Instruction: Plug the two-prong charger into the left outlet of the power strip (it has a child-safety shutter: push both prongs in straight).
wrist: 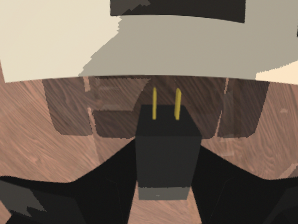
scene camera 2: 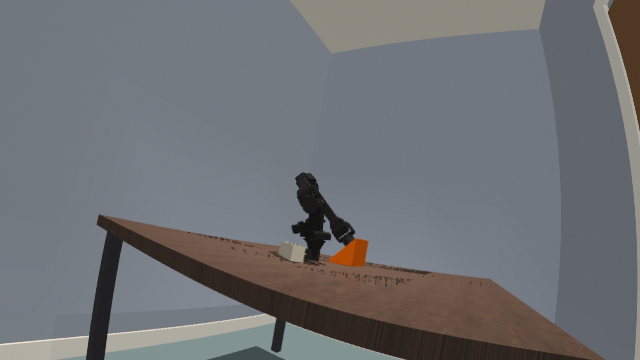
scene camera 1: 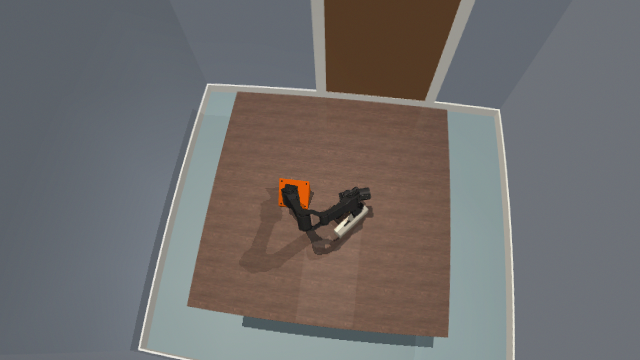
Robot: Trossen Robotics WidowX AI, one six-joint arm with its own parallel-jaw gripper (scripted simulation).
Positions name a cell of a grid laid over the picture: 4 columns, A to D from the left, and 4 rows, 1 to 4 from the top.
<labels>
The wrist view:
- my gripper: C3
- two-prong charger: C3, held by my gripper
</labels>
